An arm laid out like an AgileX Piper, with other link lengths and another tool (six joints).
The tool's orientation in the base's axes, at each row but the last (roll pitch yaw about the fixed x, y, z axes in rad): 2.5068, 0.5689, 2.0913; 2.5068, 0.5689, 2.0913; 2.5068, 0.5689, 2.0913; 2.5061, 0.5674, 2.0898; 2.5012, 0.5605, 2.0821; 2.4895, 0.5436, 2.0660; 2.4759, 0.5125, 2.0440; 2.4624, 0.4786, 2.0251; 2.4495, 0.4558, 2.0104; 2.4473, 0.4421, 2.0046; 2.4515, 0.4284, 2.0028
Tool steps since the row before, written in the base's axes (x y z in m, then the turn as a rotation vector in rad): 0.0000, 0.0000, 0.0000, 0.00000, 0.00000, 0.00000; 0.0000, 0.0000, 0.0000, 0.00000, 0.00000, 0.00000; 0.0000, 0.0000, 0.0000, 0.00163, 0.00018, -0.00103; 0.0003, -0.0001, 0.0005, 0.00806, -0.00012, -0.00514; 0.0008, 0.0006, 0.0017, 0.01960, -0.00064, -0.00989; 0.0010, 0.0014, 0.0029, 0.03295, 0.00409, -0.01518; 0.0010, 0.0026, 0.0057, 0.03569, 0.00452, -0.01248; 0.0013, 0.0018, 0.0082, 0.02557, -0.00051, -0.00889; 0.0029, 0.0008, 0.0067, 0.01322, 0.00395, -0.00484; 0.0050, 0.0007, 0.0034, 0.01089, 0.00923, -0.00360; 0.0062, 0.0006, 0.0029, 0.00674, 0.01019, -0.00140
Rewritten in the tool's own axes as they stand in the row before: 0.0000, 0.0000, 0.0000, 0.00000, 0.00000, 0.00000; 0.0000, 0.0000, 0.0000, 0.00000, 0.00000, 0.00000; 0.0000, 0.0000, 0.0000, 0.00000, 0.00049, 0.00187; -0.0005, 0.0003, -0.0001, -0.00070, 0.00170, 0.00938; -0.0008, 0.0017, -0.0006, -0.00334, 0.00523, 0.02107; -0.0009, 0.0030, -0.0013, -0.00247, 0.01292, 0.03406; -0.0012, 0.0053, -0.0033, -0.00455, 0.01618, 0.03417; -0.0028, 0.0064, -0.0048, -0.00627, 0.00937, 0.02462; -0.0034, 0.0060, -0.0026, 0.00029, 0.00716, 0.01275; -0.0028, 0.0053, 0.0012, 0.00497, 0.00953, 0.01006; -0.0031, 0.0057, 0.0024, 0.00643, 0.00890, 0.00553
